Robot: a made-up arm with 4 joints.
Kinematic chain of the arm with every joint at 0, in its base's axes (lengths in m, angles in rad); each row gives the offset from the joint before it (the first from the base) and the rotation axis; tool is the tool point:
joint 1: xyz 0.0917 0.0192 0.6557 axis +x
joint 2: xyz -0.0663 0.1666 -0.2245 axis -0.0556 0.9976 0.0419
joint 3: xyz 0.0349 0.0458 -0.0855 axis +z
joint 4: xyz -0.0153 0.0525 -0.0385 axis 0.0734 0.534 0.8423
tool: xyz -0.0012 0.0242 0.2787
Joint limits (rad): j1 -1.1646..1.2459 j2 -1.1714..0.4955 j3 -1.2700..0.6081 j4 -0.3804..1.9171
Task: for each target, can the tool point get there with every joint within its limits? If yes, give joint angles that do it. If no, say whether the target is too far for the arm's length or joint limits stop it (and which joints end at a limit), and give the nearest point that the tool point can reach.
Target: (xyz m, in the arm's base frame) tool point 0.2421 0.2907 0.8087
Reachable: yes | joints 0.9697 0.0661 -0.4869 1.3590
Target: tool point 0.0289 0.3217 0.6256
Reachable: yes | joints 0.1168 -0.2065 -0.3811 -0.1248
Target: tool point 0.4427 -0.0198 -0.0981
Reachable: no: too far | nearest point 0.2391 -0.0049 0.1908 | short by 0.354 m
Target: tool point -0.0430 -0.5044 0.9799
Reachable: no: joint limits stop it (at a limit: joint 1, joint 2, joint 4) | nearest point 0.0749 0.0267 0.8511 | short by 0.559 m
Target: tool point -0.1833 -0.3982 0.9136
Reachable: no: joint limits stop it (at a limit: joint 1, joint 2) | nearest point 0.0566 0.0323 0.8322 | short by 0.500 m
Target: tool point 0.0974 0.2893 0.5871
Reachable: yes | joints -0.0474 -0.2396 -0.2770 0.5506
